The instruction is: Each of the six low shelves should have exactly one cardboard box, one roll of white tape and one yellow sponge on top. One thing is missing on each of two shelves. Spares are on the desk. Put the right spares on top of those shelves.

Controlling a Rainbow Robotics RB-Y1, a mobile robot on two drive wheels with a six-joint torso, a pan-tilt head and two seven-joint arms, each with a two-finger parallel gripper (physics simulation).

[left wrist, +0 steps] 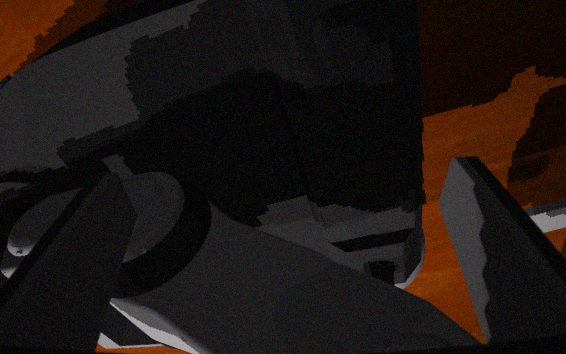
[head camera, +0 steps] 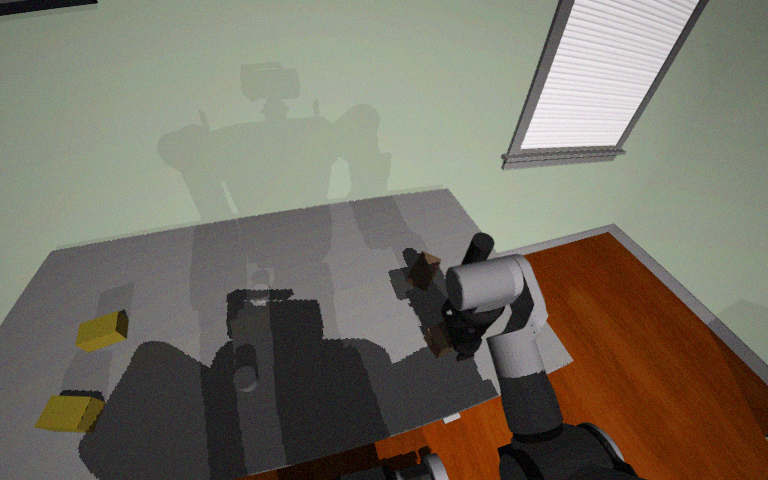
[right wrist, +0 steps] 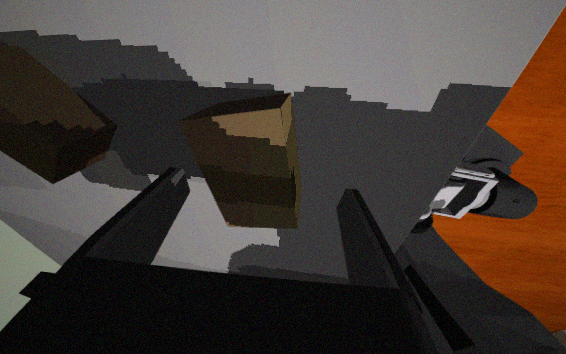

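Two yellow sponges (head camera: 100, 332) (head camera: 65, 413) lie at the left of the grey desk (head camera: 362, 300) (right wrist: 400, 50). Two round pieces (head camera: 261, 278) (head camera: 245, 378), apparently tape rolls, stand in shadow mid-desk. One cardboard box (head camera: 423, 271) (right wrist: 45, 115) lies toward the wall; another box (head camera: 437, 339) (right wrist: 255, 175) is nearer the front edge. My right gripper (right wrist: 265, 189) is open above the desk; the nearer box shows beyond and between its fingers, not gripped. In the head view, the arm partly hides it. My left gripper (left wrist: 283, 188) is open and empty beside my dark body. No low shelf shows.
The green wall (head camera: 396, 101) (right wrist: 20, 270) rises behind the desk, with a blind-covered window (head camera: 611, 73) at upper right. Orange wooden floor (head camera: 628, 316) (left wrist: 450, 260) (right wrist: 525, 265) lies right of the desk. A small white piece (head camera: 451, 418) shows past its front edge.
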